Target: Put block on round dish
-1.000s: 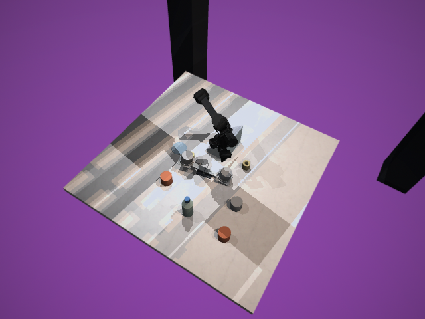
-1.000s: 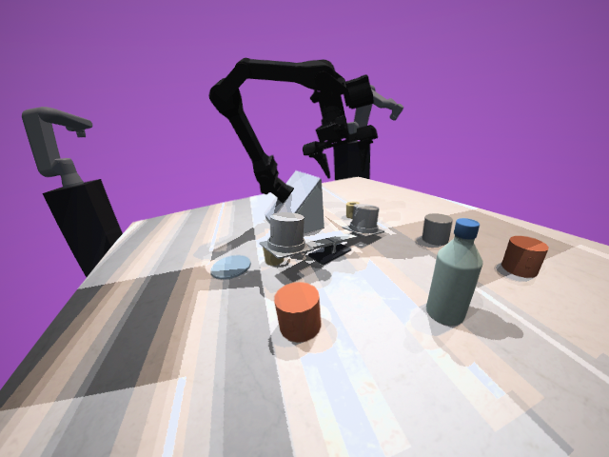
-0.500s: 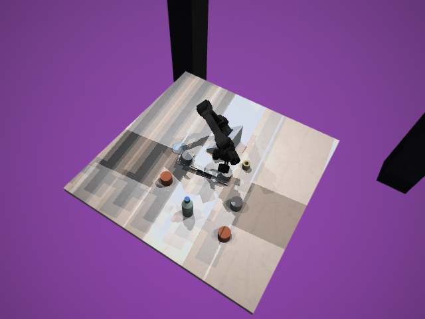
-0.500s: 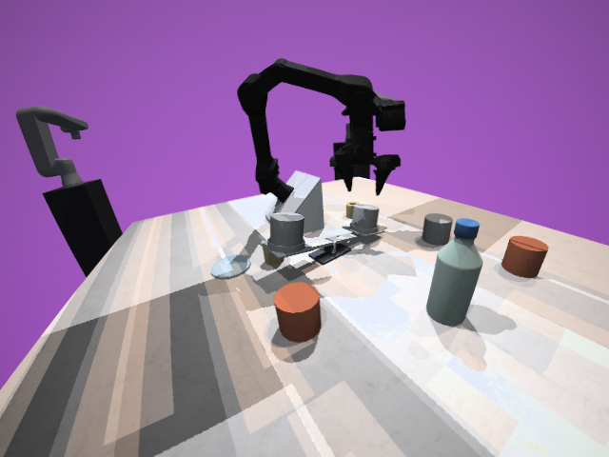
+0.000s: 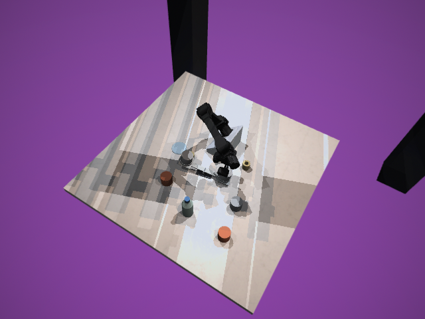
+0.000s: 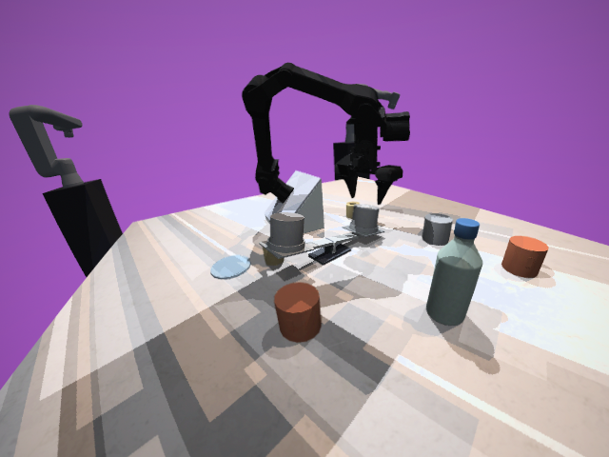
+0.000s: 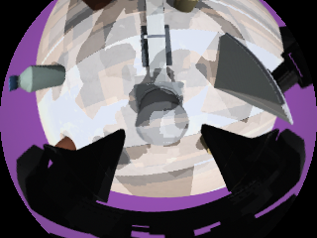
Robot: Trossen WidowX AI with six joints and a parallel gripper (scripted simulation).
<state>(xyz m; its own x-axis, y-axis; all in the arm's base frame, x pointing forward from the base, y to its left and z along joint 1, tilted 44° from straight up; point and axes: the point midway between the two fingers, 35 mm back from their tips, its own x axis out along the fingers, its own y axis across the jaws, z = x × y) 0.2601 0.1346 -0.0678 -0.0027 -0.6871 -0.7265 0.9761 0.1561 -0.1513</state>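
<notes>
Right now the grey block is 70 mm below my gripper tip. From my gripper tip the other things lie so: bottle 320 mm ahead, 60 mm to the right; then pale blue round dish 40 mm behind, 380 mm to the right, 100 mm below; then black balance 40 mm ahead, 130 mm to the right, 80 mm below.
</notes>
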